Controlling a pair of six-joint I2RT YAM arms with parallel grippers.
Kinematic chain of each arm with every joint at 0, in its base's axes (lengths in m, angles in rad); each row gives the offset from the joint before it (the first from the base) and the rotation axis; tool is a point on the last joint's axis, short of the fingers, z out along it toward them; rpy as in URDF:
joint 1: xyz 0 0 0.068 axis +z
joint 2: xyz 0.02 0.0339 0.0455 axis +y
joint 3: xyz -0.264 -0.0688 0 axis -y
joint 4: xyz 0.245 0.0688 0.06 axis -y
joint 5: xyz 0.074 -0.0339 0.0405 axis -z
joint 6: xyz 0.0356 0 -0.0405 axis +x
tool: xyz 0 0 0 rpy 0 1.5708 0
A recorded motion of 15 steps. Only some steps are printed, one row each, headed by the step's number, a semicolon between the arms.
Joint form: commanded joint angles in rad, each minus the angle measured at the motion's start. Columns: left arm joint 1, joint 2, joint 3, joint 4, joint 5, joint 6; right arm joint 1, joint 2, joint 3, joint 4, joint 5, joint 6.
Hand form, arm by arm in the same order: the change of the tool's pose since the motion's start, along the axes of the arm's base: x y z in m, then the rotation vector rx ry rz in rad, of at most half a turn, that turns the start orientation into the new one. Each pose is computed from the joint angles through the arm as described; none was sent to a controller.
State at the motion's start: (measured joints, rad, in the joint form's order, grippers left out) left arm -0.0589 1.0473 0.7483 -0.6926 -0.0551 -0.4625; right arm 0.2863 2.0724 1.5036 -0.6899 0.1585 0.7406
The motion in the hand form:
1: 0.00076 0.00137 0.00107 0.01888 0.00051 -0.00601; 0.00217 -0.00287 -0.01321 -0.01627 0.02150 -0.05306
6: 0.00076 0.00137 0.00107 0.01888 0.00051 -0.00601; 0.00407 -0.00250 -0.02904 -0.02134 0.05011 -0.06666
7: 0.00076 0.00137 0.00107 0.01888 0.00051 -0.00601; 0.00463 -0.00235 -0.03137 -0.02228 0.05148 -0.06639
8: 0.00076 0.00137 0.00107 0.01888 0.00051 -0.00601; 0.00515 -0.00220 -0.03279 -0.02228 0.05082 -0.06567
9: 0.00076 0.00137 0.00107 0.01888 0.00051 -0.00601; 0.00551 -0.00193 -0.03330 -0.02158 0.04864 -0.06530
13: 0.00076 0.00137 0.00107 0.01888 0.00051 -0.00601; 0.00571 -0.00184 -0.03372 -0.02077 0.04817 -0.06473
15: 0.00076 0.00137 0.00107 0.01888 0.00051 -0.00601; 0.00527 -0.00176 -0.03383 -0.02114 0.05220 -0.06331
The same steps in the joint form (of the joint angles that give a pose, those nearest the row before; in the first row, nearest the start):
1: 0.0054 0.0031 0.0057 -0.0031 -0.0095 0.0198; -0.0061 0.0332 -0.0004 0.0012 0.0229 0.0427
6: 0.0054 0.0031 0.0057 -0.0031 -0.0095 0.0198; -0.0065 0.0732 -0.0004 0.0099 0.0229 0.0568
7: 0.0054 0.0031 0.0057 -0.0031 -0.0095 0.0198; -0.0065 0.0793 -0.0004 0.0145 0.0233 0.0564
8: 0.0054 0.0031 0.0057 -0.0031 -0.0095 0.0198; -0.0065 0.0832 -0.0004 0.0191 0.0233 0.0557
9: 0.0054 0.0031 0.0057 -0.0031 -0.0095 0.0198; -0.0061 0.0847 -0.0004 0.0229 0.0233 0.0557
13: 0.0054 0.0031 0.0057 -0.0031 -0.0095 0.0198; -0.0061 0.0858 -0.0004 0.0248 0.0225 0.0553
15: 0.0054 0.0031 0.0057 -0.0031 -0.0095 0.0198; -0.0057 0.0858 -0.0004 0.0210 0.0214 0.0545

